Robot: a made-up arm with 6 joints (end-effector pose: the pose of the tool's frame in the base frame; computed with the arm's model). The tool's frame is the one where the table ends. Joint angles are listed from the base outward.
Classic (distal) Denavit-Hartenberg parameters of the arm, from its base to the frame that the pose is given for. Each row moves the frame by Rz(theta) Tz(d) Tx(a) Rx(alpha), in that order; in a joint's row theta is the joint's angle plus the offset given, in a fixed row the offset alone. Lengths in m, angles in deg.
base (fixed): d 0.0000, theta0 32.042, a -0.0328, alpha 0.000
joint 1: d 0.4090, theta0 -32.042, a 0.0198, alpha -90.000
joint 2: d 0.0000, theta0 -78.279, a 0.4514, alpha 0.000
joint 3: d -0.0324, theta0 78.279, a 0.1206, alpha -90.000
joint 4: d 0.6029, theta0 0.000, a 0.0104, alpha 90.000
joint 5: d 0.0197, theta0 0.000, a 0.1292, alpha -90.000
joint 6: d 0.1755, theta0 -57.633, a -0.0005, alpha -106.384
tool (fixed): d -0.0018, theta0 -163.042, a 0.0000, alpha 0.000
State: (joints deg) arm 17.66 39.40 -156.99 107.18 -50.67 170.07
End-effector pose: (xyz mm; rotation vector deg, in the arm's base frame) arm 890.3 4.7 1039.6 -29.15 -36.83 -94.76
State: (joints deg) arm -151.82 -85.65 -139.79 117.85 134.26 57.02
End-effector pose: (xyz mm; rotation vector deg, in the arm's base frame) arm 907.9 325.9 767.6 32.71 40.83 -162.00
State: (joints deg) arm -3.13 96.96 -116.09 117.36 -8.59 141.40
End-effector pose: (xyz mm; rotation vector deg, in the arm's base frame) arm 715.3 -247.6 -430.7 -74.88 13.49 -18.15
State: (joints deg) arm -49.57 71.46 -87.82 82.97 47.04 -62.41
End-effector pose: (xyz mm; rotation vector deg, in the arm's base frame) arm 509.5 -646.8 -282.8 61.52 106.33 -88.26
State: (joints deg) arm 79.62 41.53 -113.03 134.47 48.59 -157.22
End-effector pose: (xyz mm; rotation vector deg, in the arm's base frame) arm 209.6 1166.0 570.1 33.07 12.47 39.33
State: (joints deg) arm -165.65 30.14 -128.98 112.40 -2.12 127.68
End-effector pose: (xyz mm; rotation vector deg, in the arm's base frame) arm -1111.1 -112.2 946.7 87.49 -60.71 96.06
